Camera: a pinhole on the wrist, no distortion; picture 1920 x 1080 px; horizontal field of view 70.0 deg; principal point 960.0 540.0 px. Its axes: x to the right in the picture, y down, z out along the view. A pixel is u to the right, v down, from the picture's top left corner.
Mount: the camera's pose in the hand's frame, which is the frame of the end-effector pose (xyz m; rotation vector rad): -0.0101 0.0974 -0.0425 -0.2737 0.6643 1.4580
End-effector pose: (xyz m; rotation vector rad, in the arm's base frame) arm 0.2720 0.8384 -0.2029 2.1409 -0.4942 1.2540
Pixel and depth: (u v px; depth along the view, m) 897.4 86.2 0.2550
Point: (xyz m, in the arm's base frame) 0.3057 0.5741 -0.0717
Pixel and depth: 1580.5 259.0 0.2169
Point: 0.1831 0.5749 -0.0620
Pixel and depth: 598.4 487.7 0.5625
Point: 0.4946 0.3024 -0.1595
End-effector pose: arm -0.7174 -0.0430 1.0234 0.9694 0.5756 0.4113
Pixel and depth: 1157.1 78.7 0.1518
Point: -0.6378 0.0635 1.1924
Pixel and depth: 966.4 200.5 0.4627
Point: -0.3879 0.0598 1.3888
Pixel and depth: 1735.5 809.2 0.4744
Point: -0.6255 0.1339 1.6172
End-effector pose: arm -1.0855 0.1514 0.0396 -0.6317 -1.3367 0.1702
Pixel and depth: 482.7 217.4 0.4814
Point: -1.3653 0.5649 0.1584
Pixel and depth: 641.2 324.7 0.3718
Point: -1.2689 0.4973 0.0703
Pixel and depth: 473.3 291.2 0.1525
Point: -1.1370 0.3216 0.0276
